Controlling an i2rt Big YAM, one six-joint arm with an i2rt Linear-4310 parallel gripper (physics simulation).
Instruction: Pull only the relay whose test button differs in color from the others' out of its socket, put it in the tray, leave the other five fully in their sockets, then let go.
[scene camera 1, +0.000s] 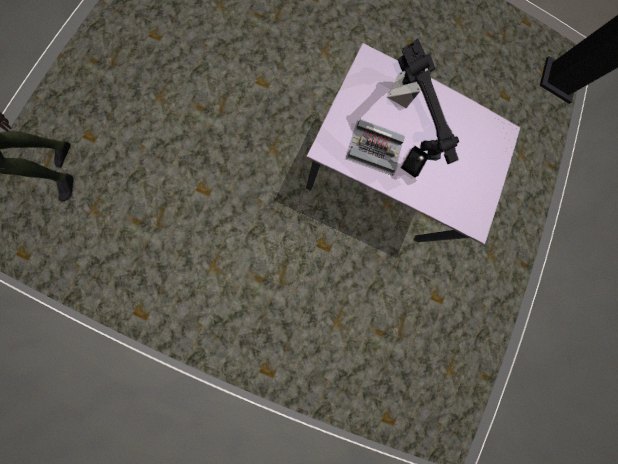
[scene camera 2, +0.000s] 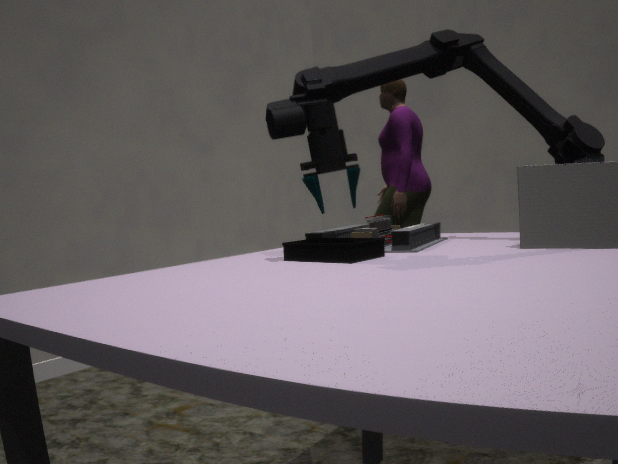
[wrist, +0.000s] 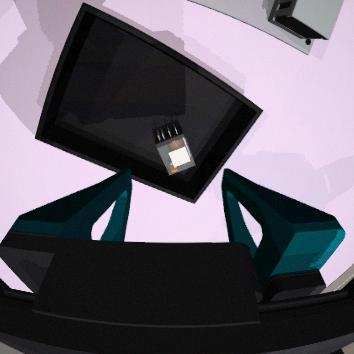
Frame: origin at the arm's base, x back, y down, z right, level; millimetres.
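Seen in the pictures: gripper, between the fingertips: (scene camera 1: 424, 154) (scene camera 2: 338, 210) (wrist: 176, 176); arm's base, origin of its link: (scene camera 2: 585, 196).
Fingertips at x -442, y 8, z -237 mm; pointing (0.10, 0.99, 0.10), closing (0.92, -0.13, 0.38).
Observation:
Pixels of each thing's top centre, then the offset from my fingertips to it. Level surfaces: height alone.
- relay, centre of its top: (wrist: 174, 152) dx +13, dy +68, dz -13 mm
- black tray, centre of its top: (wrist: 148, 120) (scene camera 2: 333, 240) (scene camera 1: 416, 160) dx -22, dy +56, dz +12 mm
- table, height of its surface: dy +92 mm
A relay (wrist: 175, 150) with a clear case, a white label, an orange test button and dark pins lies on its side inside the black tray (wrist: 61, 70) (scene camera 2: 334, 254), near the tray's near right corner in the wrist view. My gripper (wrist: 176, 176) (scene camera 2: 339, 210) is open and empty, with its teal fingers above the tray, clear of the relay. In scene camera 1 the tray (scene camera 1: 412, 167) stands beside the relay panel (scene camera 1: 372, 163). The other relays (scene camera 1: 376, 143) stand in a row on the panel; their button colors and how deep they sit are too small to tell.
The panel has raised grey ducts (scene camera 1: 380, 131) (scene camera 2: 415, 237) along both long sides. A corner of the panel (wrist: 300, 44) shows in the wrist view. The arm's grey base block (scene camera 2: 565, 205) stands on the table (scene camera 1: 450, 195). A person (scene camera 2: 405, 145) stands beyond the table.

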